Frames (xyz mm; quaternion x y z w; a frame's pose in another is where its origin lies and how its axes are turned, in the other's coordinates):
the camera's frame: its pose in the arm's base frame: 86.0 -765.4 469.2 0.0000 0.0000 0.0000 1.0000
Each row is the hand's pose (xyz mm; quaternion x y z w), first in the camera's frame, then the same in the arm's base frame.
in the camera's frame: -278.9 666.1 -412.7 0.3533 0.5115 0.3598 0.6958
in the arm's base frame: -192.9 -99.3 56.5 0.3533 0.5115 0.3598 0.6958
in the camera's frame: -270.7 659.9 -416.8 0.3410 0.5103 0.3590 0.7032
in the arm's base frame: -184.7 -105.5 52.4 0.3410 0.5103 0.3590 0.7032
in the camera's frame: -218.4 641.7 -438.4 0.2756 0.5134 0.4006 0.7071
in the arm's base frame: -132.4 -123.7 30.8 0.2756 0.5134 0.4006 0.7071
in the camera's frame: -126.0 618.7 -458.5 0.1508 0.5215 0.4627 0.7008
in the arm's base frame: -40.0 -146.7 10.7 0.1508 0.5215 0.4627 0.7008
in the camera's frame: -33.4 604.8 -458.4 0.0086 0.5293 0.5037 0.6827
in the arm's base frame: 52.6 -160.6 10.8 0.0086 0.5293 0.5037 0.6827
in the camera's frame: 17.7 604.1 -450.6 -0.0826 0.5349 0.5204 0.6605
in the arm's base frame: 103.7 -161.3 18.6 -0.0826 0.5349 0.5204 0.6605
